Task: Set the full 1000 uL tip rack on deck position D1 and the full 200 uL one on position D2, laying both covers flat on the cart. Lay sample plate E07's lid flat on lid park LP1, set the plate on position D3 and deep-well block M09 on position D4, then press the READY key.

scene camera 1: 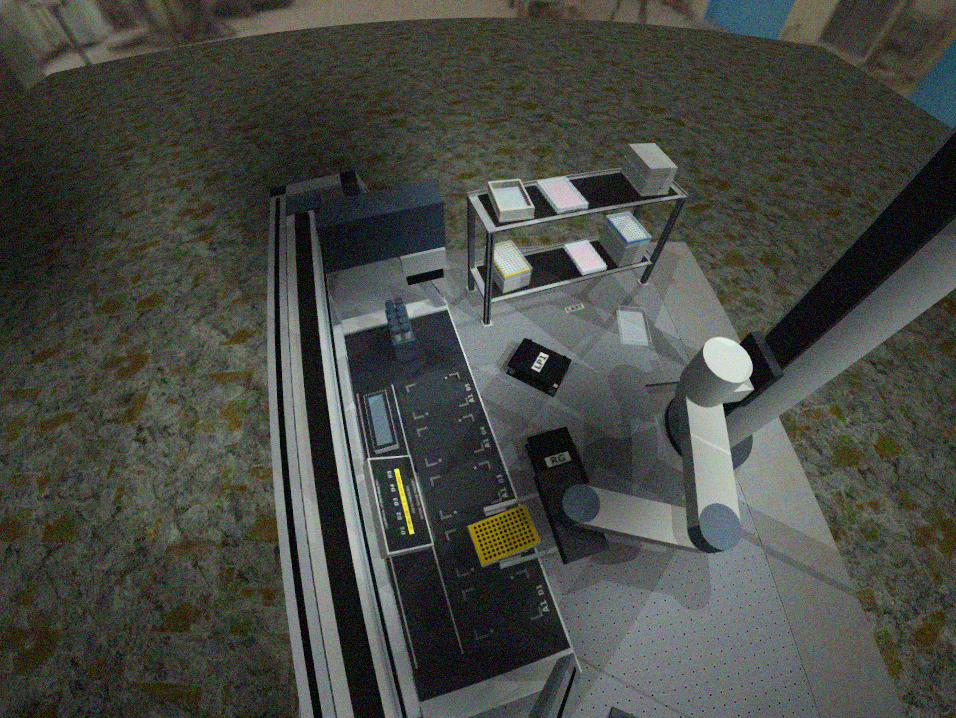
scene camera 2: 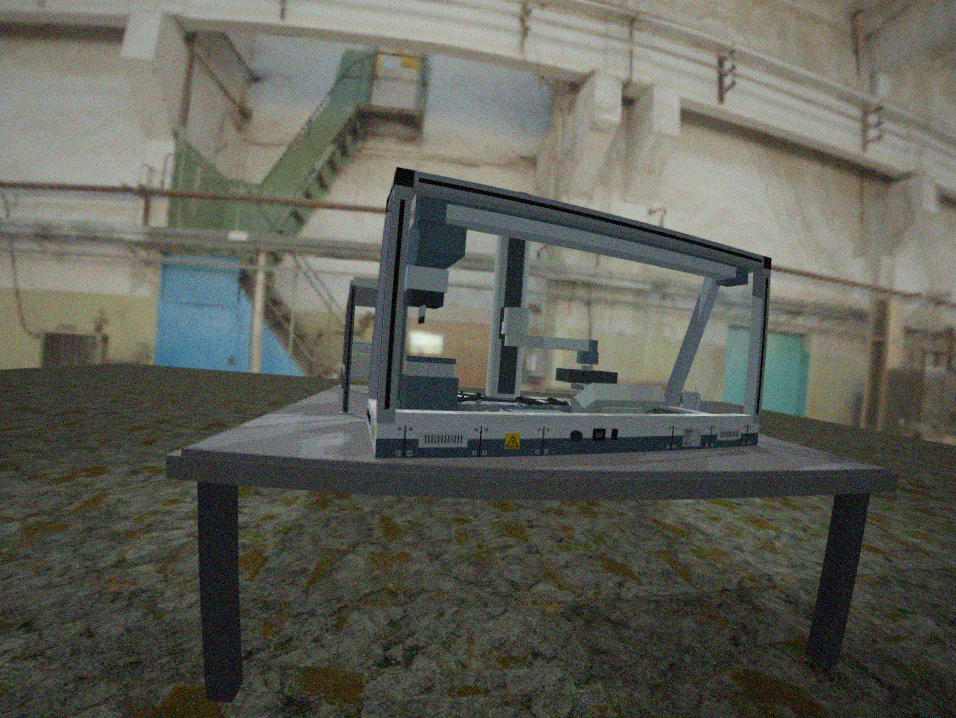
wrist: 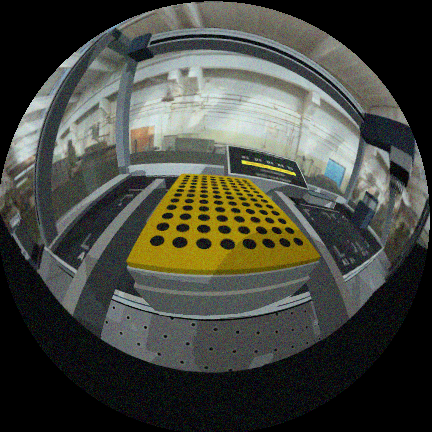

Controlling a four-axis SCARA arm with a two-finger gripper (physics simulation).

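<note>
My gripper is shut on a yellow-topped tip rack, one finger along each side. The rack is upright and low over the deck, between the D1 and D3 markings. It hides the D2 label; whether it touches the deck I cannot tell. Its holes look dark. In scene camera 2, the panel and frame hide the rack. A clear flat cover lies on the cart near the shelf. The black lid park LP1 has no lid on it. The panel shows a yellow bar.
The two-level shelf rack holds a yellow-rimmed rack, a blue-rimmed rack, two pinkish plates, an open cream box and a grey block. The black RG stand is beside the deck. The frame surrounds the deck.
</note>
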